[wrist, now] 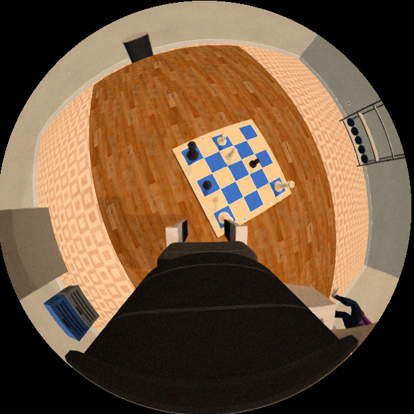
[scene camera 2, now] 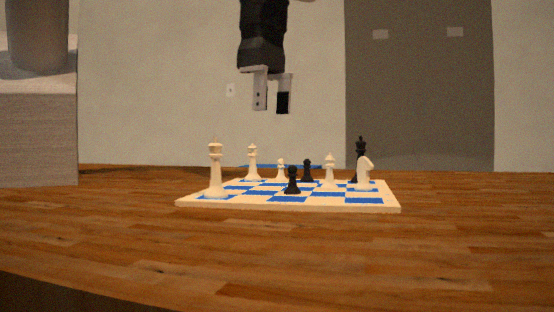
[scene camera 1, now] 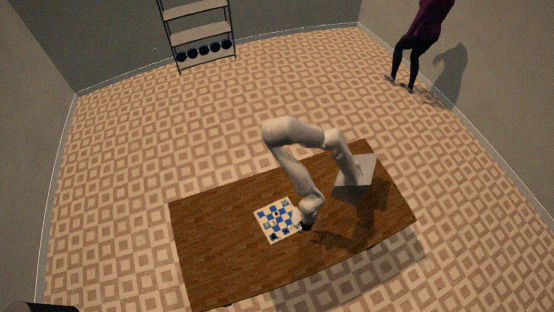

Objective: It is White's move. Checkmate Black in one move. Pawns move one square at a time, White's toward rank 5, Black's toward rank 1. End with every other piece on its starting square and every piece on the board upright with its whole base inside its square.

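Frame: origin at the arm's base, x ahead, y left, z up, level; metres.
Where they show: gripper, between the fingertips: (scene camera 2: 271, 112) (scene camera 1: 300, 227); arm's base, origin of its link: (scene camera 2: 39, 58) (scene camera 1: 354, 176).
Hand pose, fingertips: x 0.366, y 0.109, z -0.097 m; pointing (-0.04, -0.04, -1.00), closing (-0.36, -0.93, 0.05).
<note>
Things, the pixels of their top centre, and the offset from my fingertips. Level surfaces: height alone.
- blue-and-cream board, centre of its top: (scene camera 2: 298, 188) (scene camera 1: 279, 219) 0.114 m right, 0.068 m ahead, 0.099 m down
- white king, centre of its top: (scene camera 2: 215, 136) 0.198 m right, 0.001 m back, 0.036 m down
- queen, centre of its top: (scene camera 2: 252, 143) 0.043 m right, 0.016 m back, 0.047 m down
- white pawn, centre of its top: (scene camera 2: 280, 158) 0.044 m right, 0.026 m ahead, 0.068 m down
- white bishop-like piece, centre of its top: (scene camera 2: 329, 152) 0.109 m right, 0.105 m ahead, 0.056 m down
- white knight, centre of its top: (scene camera 2: 364, 156) 0.107 m right, 0.146 m ahead, 0.060 m down
- partly hidden black king, centre of its top: (scene camera 2: 360, 135) 0.033 m right, 0.136 m ahead, 0.036 m down
- wooden table, height of its surface: 0.106 m down
The blue-and-cream board (scene camera 1: 269, 231) (scene camera 2: 300, 207) (wrist: 223, 175) carries upright pieces. In scene camera 2, the white king (scene camera 2: 215, 172) (wrist: 281, 186) stands at the near left corner, and a white crowned piece, seemingly the queen (scene camera 2: 252, 165) (wrist: 223, 217), at the far left. A white pawn (scene camera 2: 280, 171) (wrist: 216, 201) and black pawn (scene camera 2: 307, 171) (wrist: 207, 185) are at the back; another black pawn (scene camera 2: 292, 181) (wrist: 254, 163) is nearer. A white bishop-like piece (scene camera 2: 329, 173) (wrist: 231, 154), white knight (scene camera 2: 364, 173) (wrist: 221, 140) and partly hidden black king (scene camera 2: 360, 147) (wrist: 192, 151) are right. My gripper (scene camera 2: 270, 106) (wrist: 205, 227) is open, empty, high above.
The wooden table (scene camera 1: 220, 250) (scene camera 2: 250, 260) (wrist: 145, 125) bears the board and the arm's grey base block (scene camera 1: 367, 170) (scene camera 2: 37, 135). A shelf rack (scene camera 1: 200, 33) stands by the wall, and a person (scene camera 1: 419, 42) stands at the right, both away from the table.
</note>
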